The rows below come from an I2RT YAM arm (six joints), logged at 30 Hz.
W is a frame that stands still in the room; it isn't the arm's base.
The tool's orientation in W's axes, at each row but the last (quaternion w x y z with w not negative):
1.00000 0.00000 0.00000 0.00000
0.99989 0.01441 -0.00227 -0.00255
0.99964 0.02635 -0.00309 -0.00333
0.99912 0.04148 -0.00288 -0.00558
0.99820 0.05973 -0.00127 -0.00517
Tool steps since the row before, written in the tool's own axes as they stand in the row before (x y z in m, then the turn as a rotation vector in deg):
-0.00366 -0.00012 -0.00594 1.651 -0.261 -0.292
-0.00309 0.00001 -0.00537 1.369 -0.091 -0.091
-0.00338 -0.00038 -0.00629 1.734 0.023 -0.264
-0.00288 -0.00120 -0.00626 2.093 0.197 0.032
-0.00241 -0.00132 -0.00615 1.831 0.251 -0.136
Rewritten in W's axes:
-0.00366 -0.00012 -0.00594 1.651 -0.261 -0.292
-0.00307 0.00018 -0.00538 1.369 -0.095 -0.087
-0.00334 -0.00003 -0.00632 1.736 0.025 -0.252
-0.00285 -0.00064 -0.00635 2.095 0.170 0.059
-0.00240 -0.00055 -0.00627 1.834 0.246 -0.102

